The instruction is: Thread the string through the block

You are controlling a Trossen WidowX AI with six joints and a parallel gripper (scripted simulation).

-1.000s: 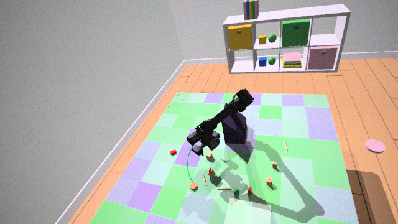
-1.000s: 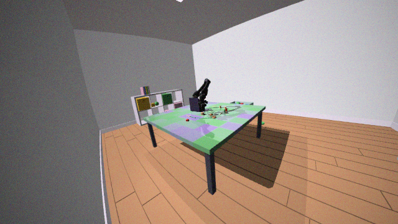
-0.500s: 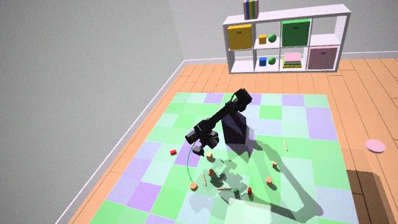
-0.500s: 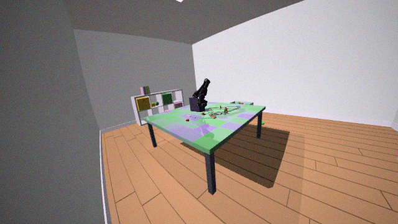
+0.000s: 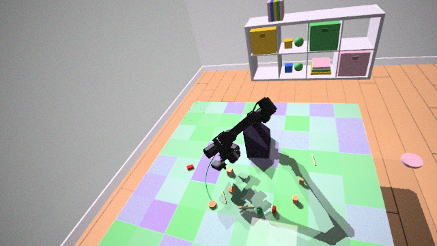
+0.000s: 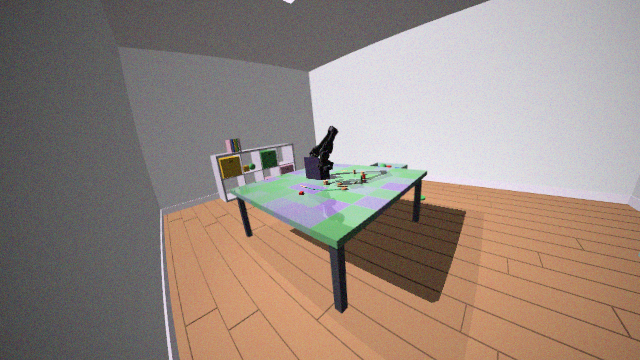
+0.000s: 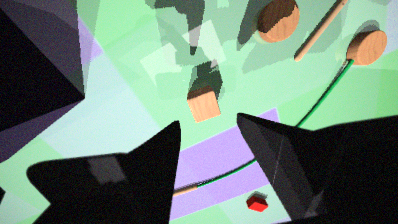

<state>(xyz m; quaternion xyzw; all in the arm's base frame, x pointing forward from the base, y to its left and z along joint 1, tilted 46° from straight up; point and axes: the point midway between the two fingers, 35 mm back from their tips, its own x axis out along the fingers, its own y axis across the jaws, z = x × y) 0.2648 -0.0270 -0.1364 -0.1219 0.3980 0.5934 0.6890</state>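
Now: the wooden block 4 cm below my gripper tip. From my gripper tip the other things lie so: wooden cylinder (36 cm to the left, 14 cm ahead, 4 cm below); green block (22 cm ahead, 20 cm to the left, 4 cm below).
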